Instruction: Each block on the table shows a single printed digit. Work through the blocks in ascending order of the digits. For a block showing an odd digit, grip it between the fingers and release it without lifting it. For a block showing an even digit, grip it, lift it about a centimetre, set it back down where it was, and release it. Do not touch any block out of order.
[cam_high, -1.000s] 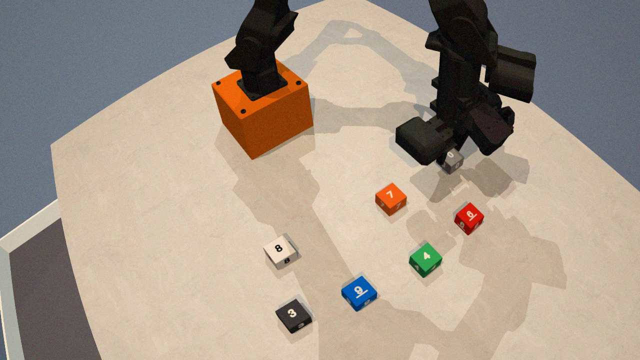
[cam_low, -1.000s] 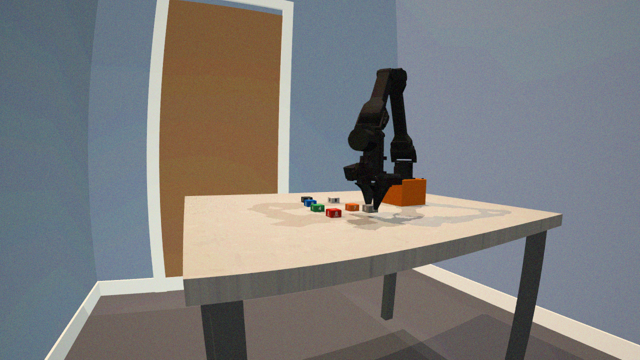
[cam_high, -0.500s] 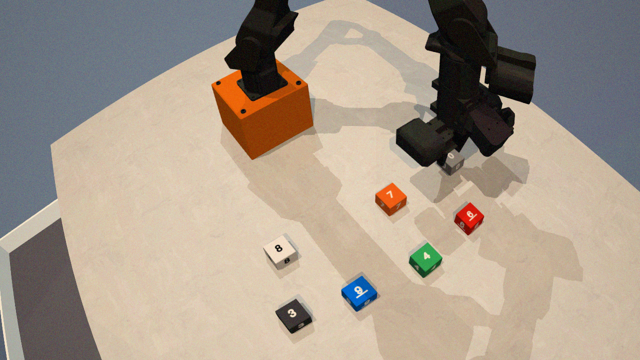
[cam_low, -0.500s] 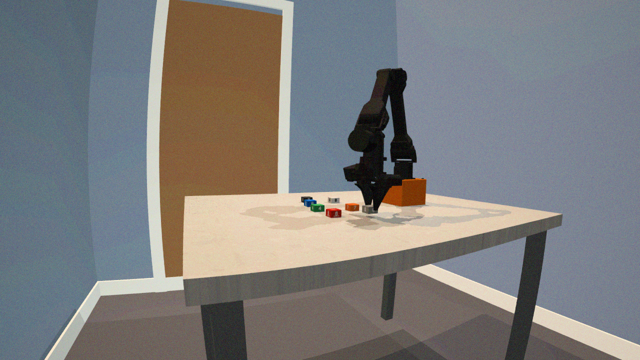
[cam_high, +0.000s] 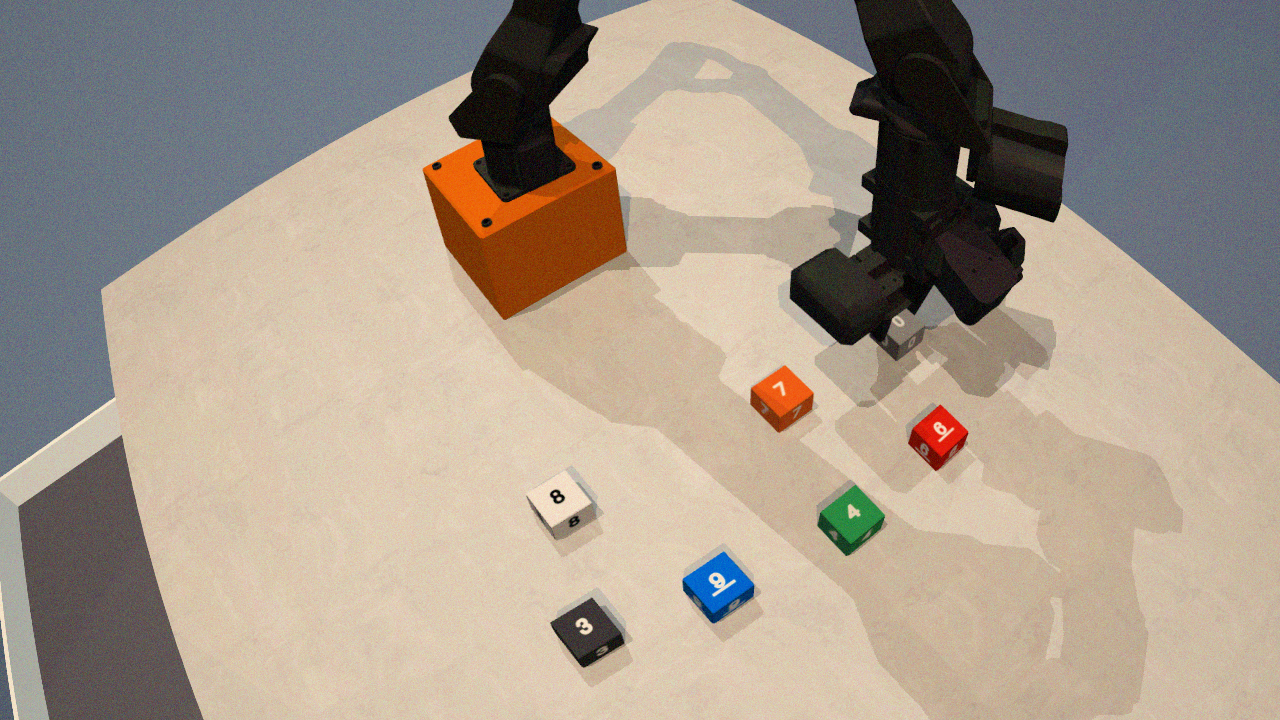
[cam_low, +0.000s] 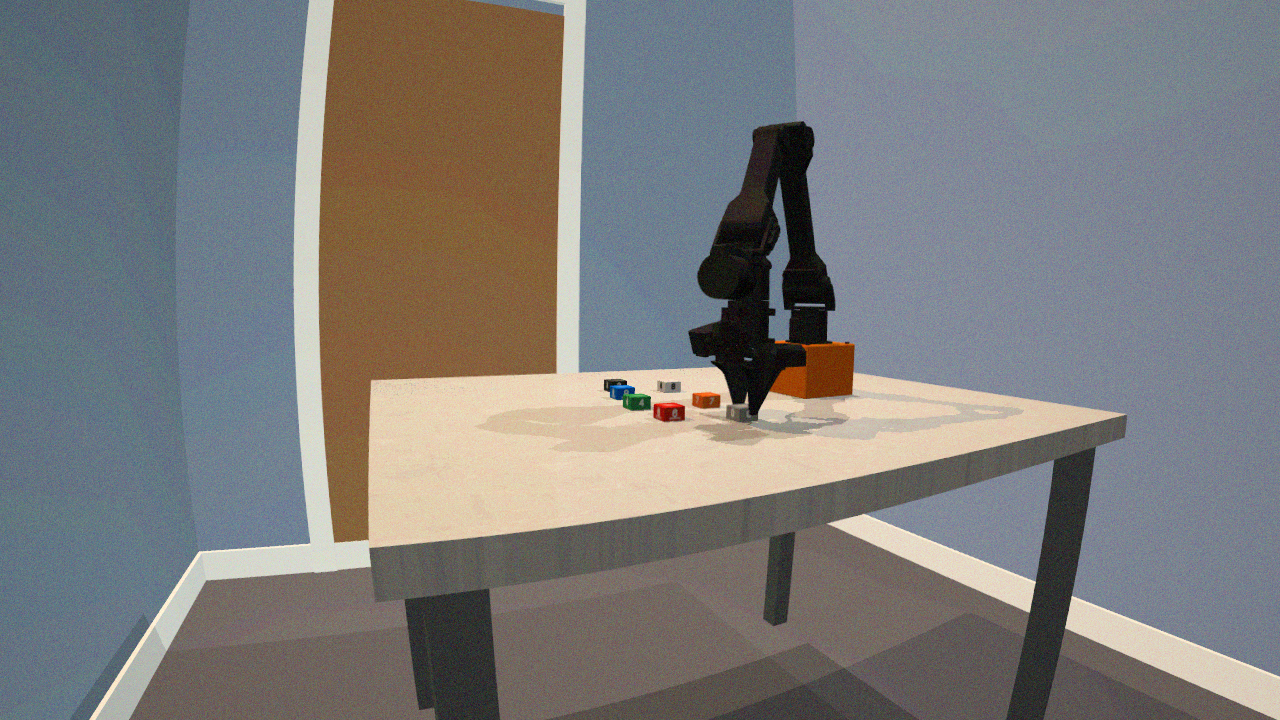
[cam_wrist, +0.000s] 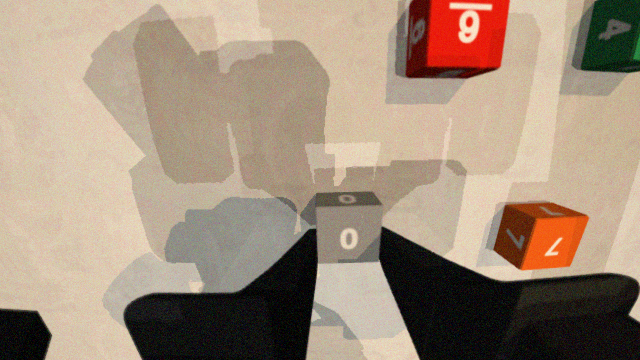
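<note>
Right now the grey block is 10 mm ahead of my gripper tip. Round my gripper tip: green block 110 mm ahead, 140 mm to the right; red block 100 mm ahead, 40 mm to the right; orange 7 block 110 mm to the right.
</note>
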